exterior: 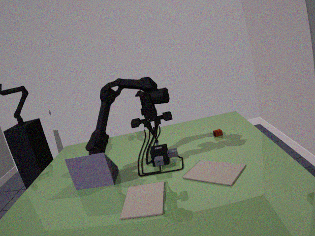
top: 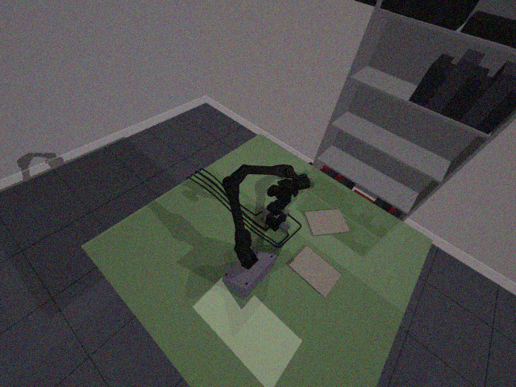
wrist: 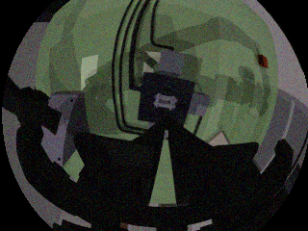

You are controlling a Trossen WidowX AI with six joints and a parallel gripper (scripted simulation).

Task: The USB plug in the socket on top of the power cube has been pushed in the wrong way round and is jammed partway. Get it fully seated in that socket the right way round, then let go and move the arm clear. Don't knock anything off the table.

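Now: the USB plug 2 cm below my gripper tip.
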